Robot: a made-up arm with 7 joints.
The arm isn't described. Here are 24 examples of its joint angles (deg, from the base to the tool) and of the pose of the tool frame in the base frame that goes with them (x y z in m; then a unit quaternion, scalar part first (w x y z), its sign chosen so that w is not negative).
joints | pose
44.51 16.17 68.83 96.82 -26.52 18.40 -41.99 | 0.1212 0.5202 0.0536 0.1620 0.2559 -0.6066 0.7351
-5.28 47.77 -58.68 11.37 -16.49 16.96 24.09 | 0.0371 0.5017 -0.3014 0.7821 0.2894 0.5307 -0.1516
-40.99 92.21 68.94 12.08 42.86 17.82 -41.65 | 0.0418 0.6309 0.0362 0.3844 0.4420 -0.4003 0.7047
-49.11 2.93 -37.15 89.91 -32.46 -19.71 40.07 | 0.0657 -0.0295 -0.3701 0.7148 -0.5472 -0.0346 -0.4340
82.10 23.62 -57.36 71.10 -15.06 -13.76 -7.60 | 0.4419 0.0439 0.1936 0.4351 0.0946 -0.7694 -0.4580
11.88 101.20 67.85 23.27 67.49 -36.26 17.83 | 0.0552 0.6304 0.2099 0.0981 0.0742 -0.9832 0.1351
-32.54 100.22 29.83 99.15 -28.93 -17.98 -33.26 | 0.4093 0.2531 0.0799 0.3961 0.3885 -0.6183 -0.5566
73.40 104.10 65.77 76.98 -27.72 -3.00 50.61 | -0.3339 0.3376 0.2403 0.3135 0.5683 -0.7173 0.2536
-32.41 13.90 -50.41 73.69 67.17 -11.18 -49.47 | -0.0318 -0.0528 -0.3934 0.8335 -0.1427 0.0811 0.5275
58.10 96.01 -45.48 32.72 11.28 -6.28 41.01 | 0.0968 0.6317 0.1133 0.9397 0.2469 -0.2157 0.0977
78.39 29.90 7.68 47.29 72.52 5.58 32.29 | 0.4272 0.3493 0.1803 0.2671 -0.6794 -0.6820 -0.0444
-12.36 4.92 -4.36 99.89 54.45 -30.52 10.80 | 0.3570 0.0976 -0.2288 0.4605 -0.5989 -0.6113 0.2357
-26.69 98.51 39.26 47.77 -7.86 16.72 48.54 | 0.2532 0.5346 0.1625 0.9419 0.3252 -0.0625 0.0568
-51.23 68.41 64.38 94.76 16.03 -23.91 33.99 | 0.3036 0.4654 0.0577 0.8024 0.1169 -0.4513 -0.3726
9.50 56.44 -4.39 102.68 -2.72 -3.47 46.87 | 0.4005 0.2694 0.0131 0.8098 -0.0121 -0.3161 -0.4940
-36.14 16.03 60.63 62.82 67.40 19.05 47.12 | -0.0218 0.4639 -0.3043 0.5411 -0.4676 -0.4825 0.5057
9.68 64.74 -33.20 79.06 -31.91 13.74 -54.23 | 0.3655 0.3175 -0.1557 0.5699 0.5199 -0.5888 -0.2414
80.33 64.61 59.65 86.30 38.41 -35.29 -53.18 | -0.1252 0.5160 0.2649 0.6284 0.1631 0.7140 -0.2622
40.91 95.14 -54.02 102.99 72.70 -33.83 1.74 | 0.3759 0.3123 -0.0842 0.7198 -0.2761 -0.6206 -0.1431
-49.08 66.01 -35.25 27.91 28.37 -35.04 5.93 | -0.1267 0.5834 -0.2163 0.9764 0.1024 0.1663 -0.0924
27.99 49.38 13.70 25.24 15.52 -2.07 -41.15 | 0.2289 0.5393 -0.1885 0.5857 0.2915 -0.4864 0.5791
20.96 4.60 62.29 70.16 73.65 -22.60 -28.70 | 0.3117 0.4350 -0.1941 0.0972 0.3221 0.5351 -0.7749
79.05 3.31 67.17 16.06 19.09 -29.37 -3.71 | 0.5192 0.2013 -0.0560 0.1953 -0.5361 -0.5772 0.5841
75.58 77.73 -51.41 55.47 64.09 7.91 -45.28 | 0.3336 0.4892 0.0965 0.5313 0.1165 -0.6784 0.4939
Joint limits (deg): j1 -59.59..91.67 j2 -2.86..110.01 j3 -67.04..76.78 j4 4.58..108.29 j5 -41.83..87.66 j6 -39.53..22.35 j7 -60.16..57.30
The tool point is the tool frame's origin. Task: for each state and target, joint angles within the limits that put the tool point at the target. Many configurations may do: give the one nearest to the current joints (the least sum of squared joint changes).
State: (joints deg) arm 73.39 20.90 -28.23 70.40 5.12 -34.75 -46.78
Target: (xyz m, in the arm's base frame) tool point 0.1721 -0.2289 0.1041
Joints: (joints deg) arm 61.03 -2.86 -67.04 108.29 45.59 -27.29 -46.78
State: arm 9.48 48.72 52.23 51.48 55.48 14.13 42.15
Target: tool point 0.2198 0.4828 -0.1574
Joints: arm -7.74 25.30 50.57 78.90 58.12 22.35 42.15
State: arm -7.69 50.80 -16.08 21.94 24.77 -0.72 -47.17
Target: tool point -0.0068 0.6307 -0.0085
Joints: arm -7.90 83.11 -17.59 6.35 21.26 10.61 -47.17
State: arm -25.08 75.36 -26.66 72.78 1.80 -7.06 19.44
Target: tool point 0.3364 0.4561 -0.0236
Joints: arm -6.15 96.48 -15.07 74.58 -1.56 9.29 19.44
